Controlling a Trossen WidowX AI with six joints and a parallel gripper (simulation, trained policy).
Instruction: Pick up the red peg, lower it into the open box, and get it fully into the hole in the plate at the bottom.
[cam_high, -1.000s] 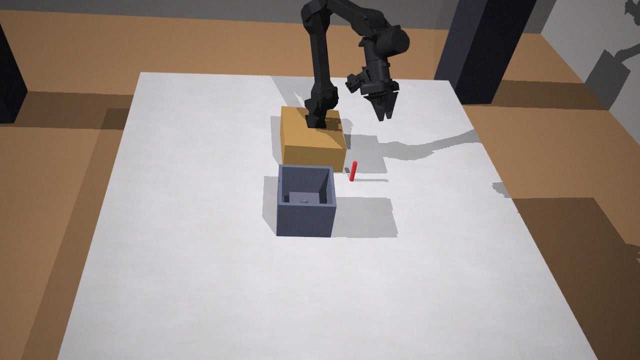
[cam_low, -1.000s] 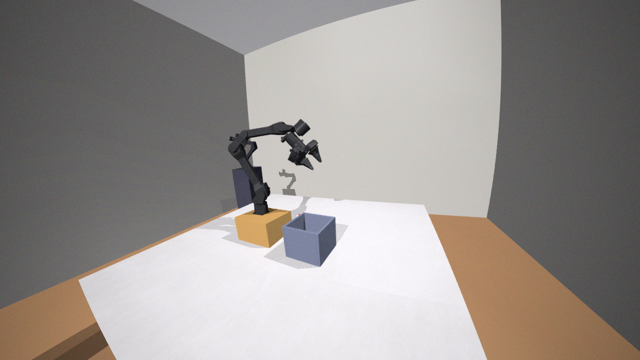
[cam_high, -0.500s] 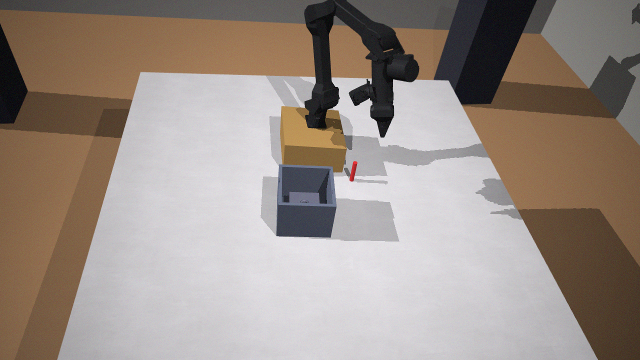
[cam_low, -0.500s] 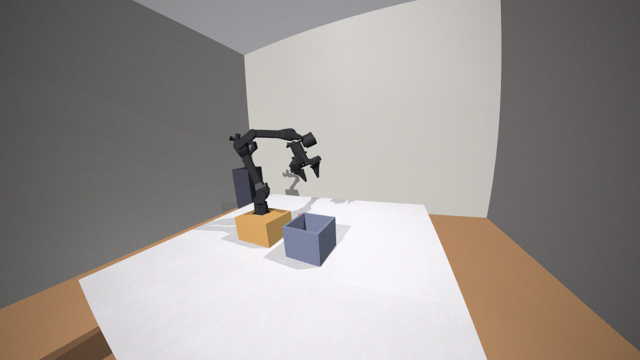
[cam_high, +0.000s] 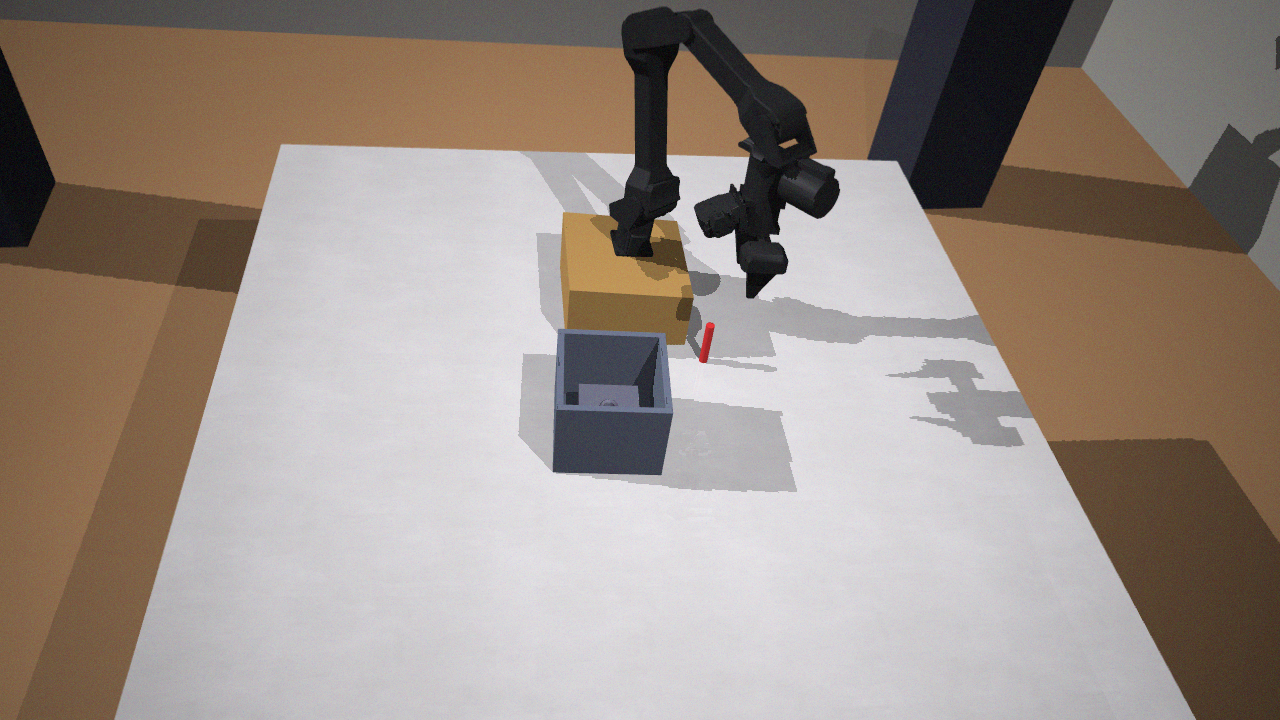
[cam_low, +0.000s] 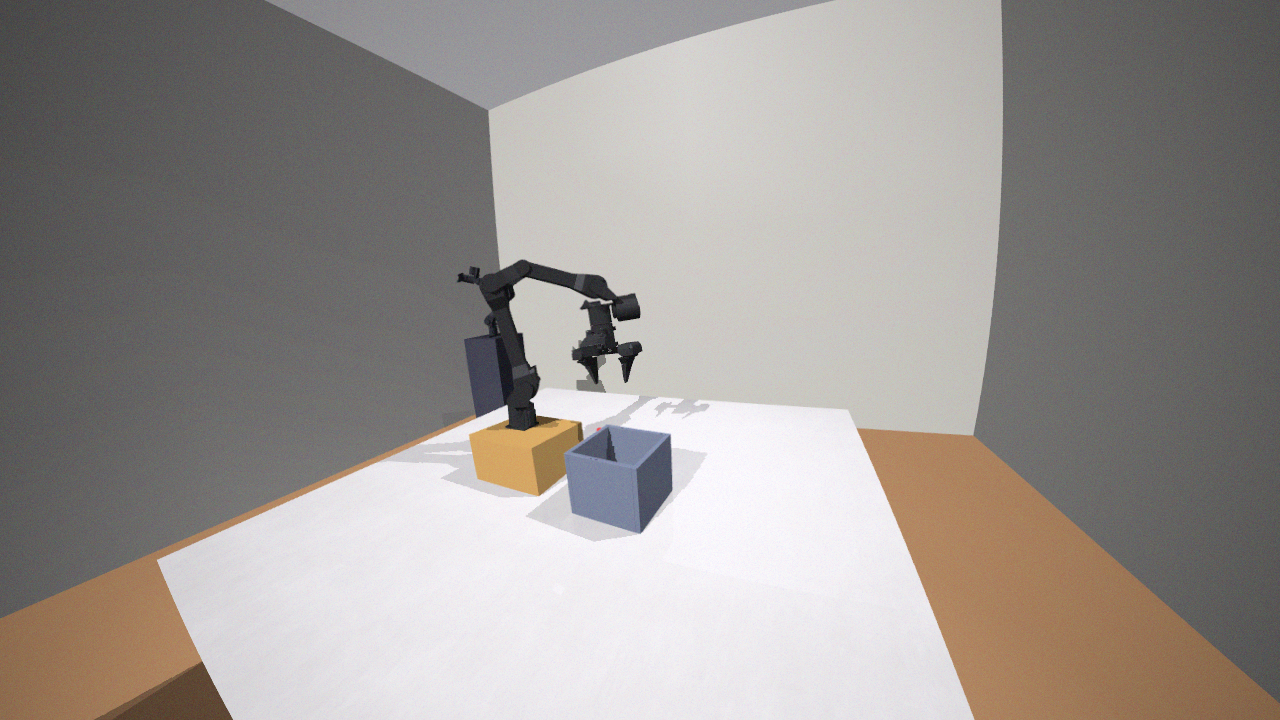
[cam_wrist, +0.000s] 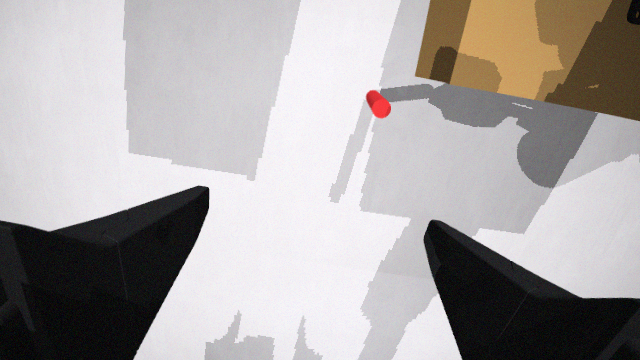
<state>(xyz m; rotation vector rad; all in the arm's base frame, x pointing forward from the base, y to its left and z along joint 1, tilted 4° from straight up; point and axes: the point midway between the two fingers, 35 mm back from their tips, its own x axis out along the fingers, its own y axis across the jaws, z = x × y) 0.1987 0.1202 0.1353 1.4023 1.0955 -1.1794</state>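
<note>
My gripper tip is now 16 cm above the red peg, 3 cm to the left of it and 3 cm past it. From my gripper tip the other things lie so: plate 21 cm to the right, 16 cm below, 11 cm ahead.
</note>
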